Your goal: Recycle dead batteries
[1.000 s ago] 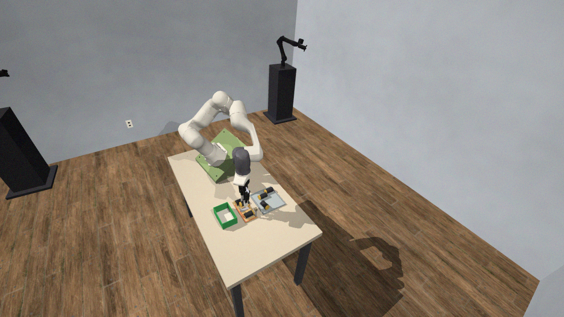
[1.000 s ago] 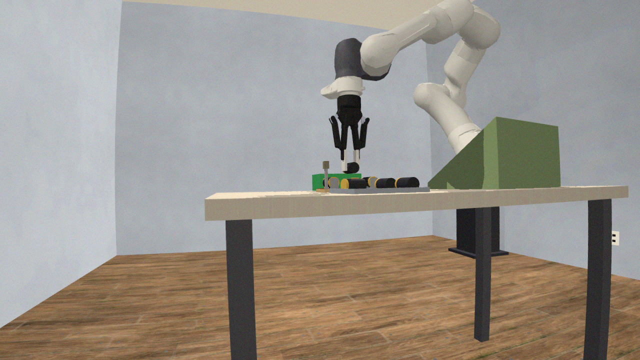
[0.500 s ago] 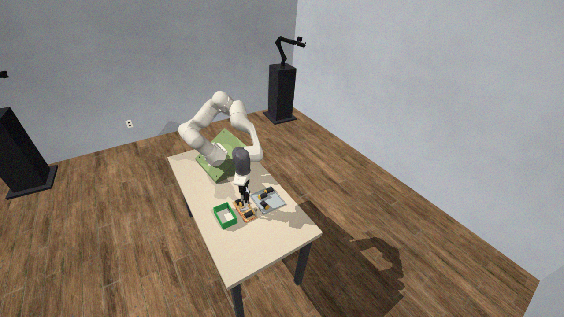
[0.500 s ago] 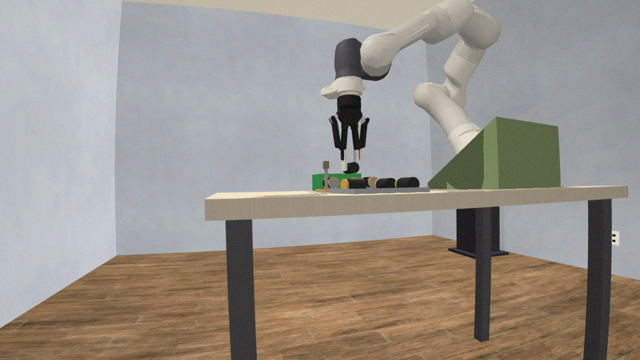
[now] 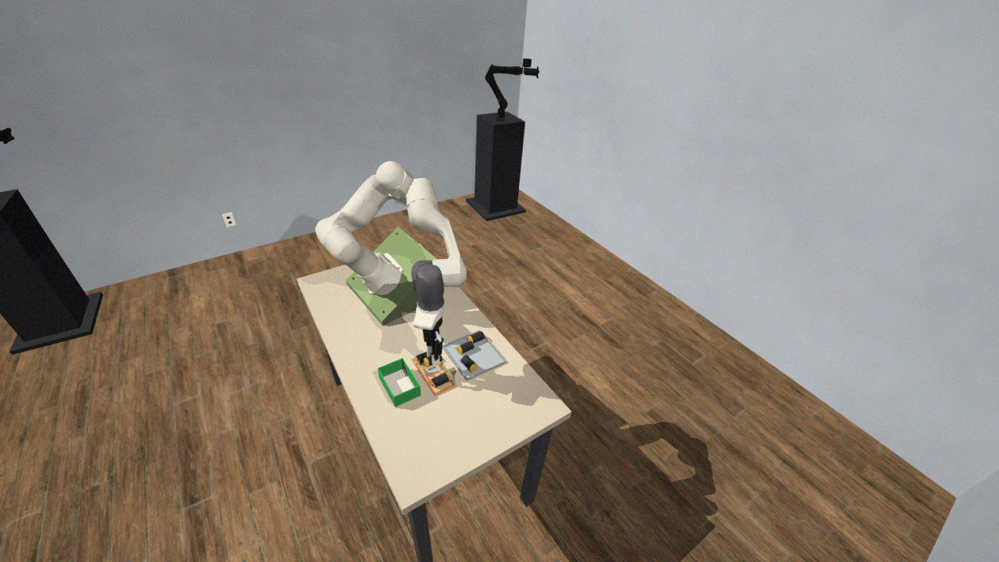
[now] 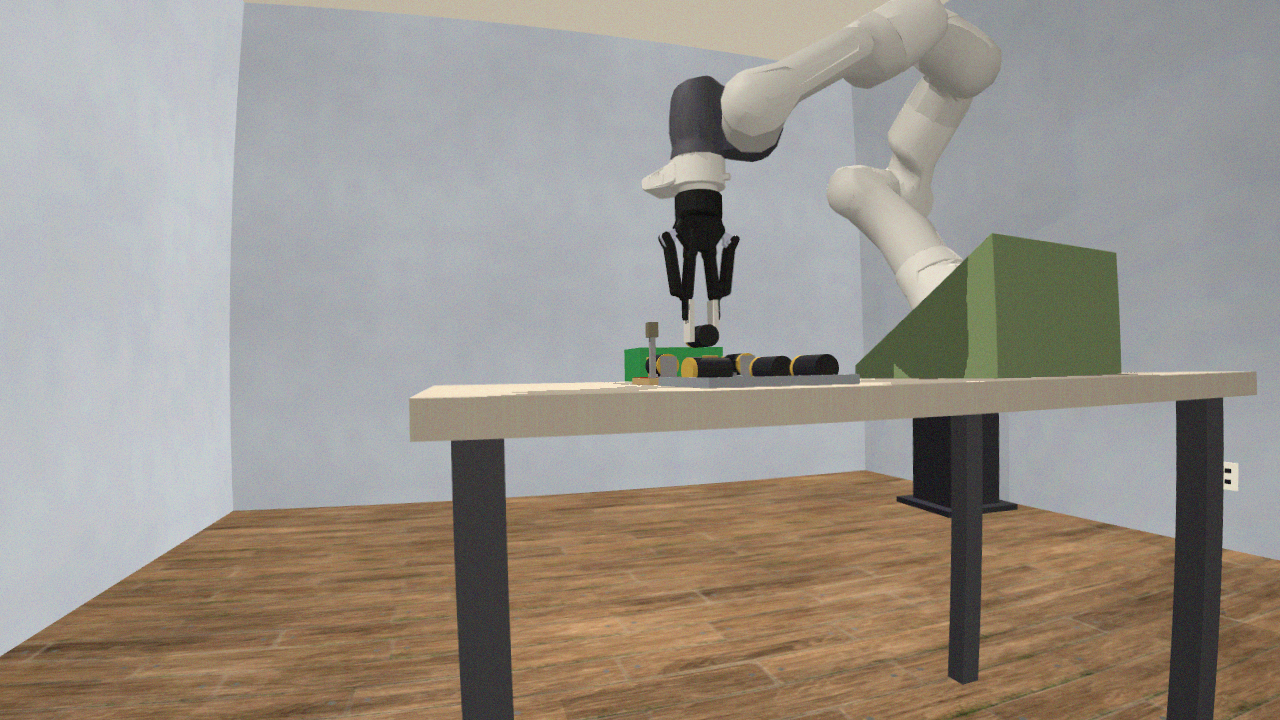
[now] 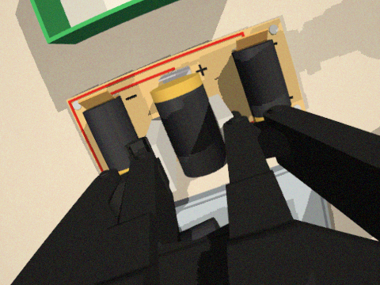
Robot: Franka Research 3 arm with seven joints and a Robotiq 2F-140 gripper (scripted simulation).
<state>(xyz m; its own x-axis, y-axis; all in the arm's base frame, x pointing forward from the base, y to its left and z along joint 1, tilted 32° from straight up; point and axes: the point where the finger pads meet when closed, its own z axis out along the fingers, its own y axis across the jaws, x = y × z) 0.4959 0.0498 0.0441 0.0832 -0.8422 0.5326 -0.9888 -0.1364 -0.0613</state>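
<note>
Now: hand 9 cm above the battery holder. Also, from my hand: green recycling box 14 cm to the right, 8 cm below, 1 cm ahead; grey tray 17 cm to the left, 9 cm below, 1 cm behind; bulb post 9 cm ahead, 6 cm below, 4 cm to the left.
</note>
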